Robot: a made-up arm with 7 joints.
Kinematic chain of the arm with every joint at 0, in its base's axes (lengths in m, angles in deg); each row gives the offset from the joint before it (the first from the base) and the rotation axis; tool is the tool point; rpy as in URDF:
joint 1: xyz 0 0 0.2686 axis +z
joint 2: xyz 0 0 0 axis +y
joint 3: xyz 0 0 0.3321 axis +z
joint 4: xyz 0.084 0 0 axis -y
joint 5: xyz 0.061 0 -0.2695 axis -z
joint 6: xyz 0 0 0 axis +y
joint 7: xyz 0.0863 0 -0.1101 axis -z
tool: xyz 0 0 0 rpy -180 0 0
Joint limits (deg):
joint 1: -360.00..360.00
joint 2: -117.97..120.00
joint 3: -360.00..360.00
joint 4: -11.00..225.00
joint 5: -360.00..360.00
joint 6: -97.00..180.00
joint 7: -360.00..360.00
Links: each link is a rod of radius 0.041 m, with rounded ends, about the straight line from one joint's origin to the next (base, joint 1, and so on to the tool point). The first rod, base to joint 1, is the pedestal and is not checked.
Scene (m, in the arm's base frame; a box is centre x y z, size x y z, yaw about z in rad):
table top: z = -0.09
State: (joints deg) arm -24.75 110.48 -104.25 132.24 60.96 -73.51 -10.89
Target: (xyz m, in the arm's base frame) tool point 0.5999 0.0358 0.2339
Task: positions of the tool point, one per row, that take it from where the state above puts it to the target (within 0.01 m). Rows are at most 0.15 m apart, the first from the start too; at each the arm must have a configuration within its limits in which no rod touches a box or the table.
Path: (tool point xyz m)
1: 0.5519 -0.2407 0.2191
2: 0.5928 -0.1051 0.2272
3: 0.5999 0.0358 0.2339

